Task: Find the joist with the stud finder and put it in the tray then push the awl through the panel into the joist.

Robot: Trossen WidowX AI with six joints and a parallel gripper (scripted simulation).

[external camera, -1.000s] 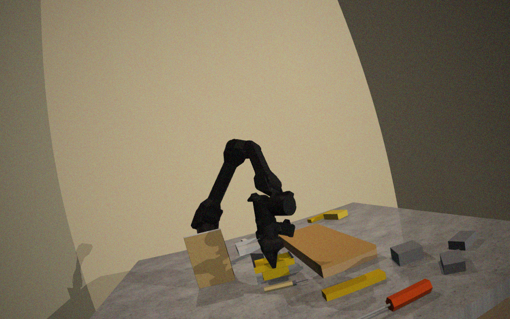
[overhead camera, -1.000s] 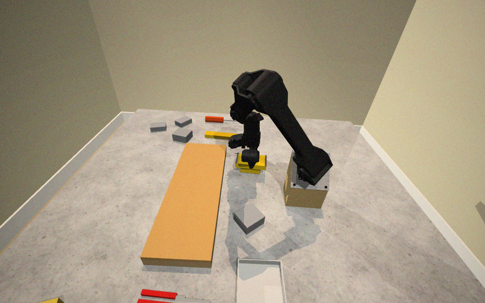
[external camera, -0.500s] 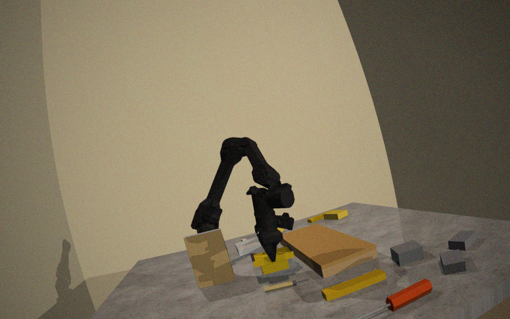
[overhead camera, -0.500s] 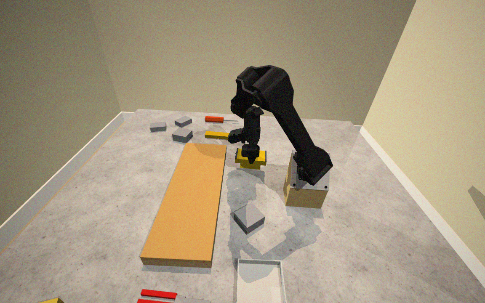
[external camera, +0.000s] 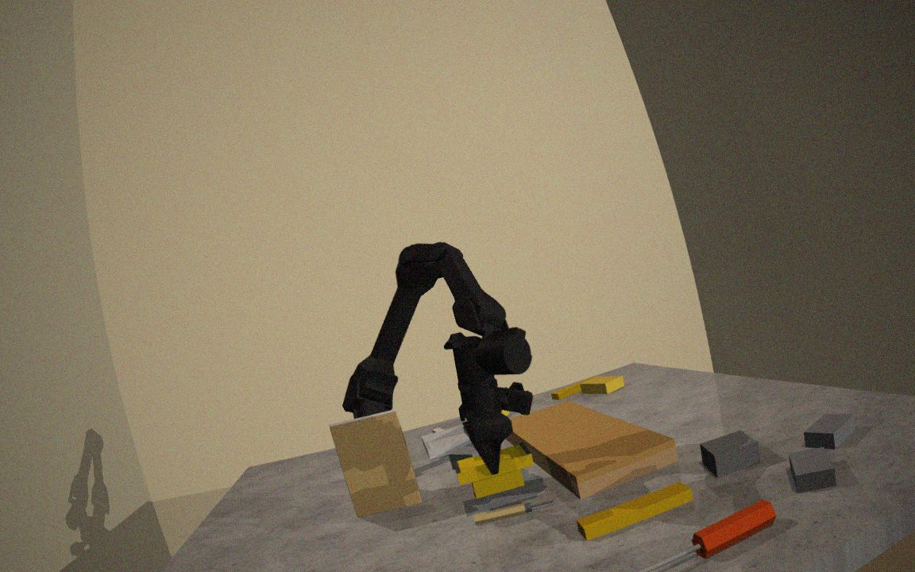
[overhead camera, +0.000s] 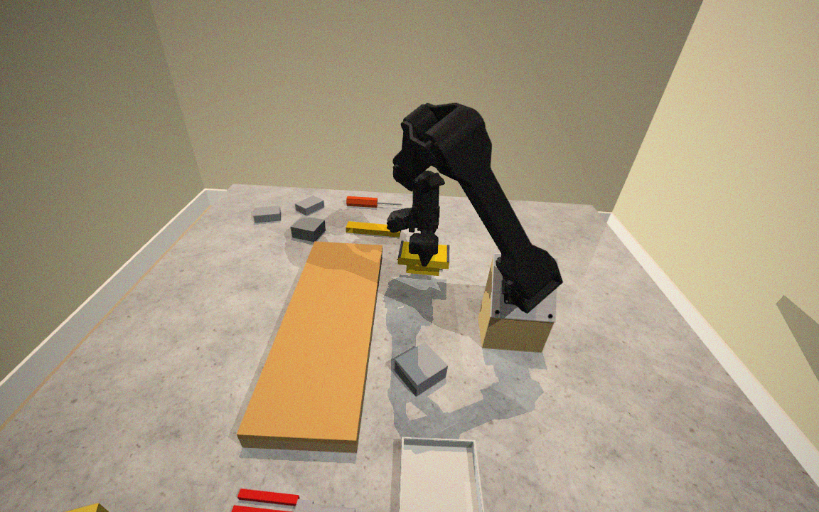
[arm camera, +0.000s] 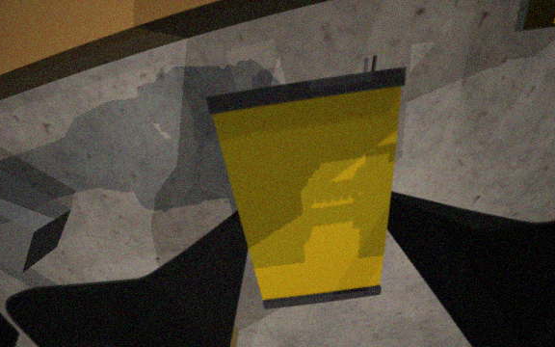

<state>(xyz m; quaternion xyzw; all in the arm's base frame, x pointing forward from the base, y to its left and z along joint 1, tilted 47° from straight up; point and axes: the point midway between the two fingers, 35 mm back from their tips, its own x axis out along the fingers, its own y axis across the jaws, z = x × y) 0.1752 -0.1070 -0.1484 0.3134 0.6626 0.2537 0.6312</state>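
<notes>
Right now my gripper tip is 2 cm short of the wooden-handled awl, 6 cm to the left of it and 6 cm above it. The rest, counted from my gripper tip: square light 3 cm behind, 4 cm below; white tray 1 cm behind, 50 cm to the left, 6 cm below; stud finder 1 cm behind, 3 cm below.
</notes>
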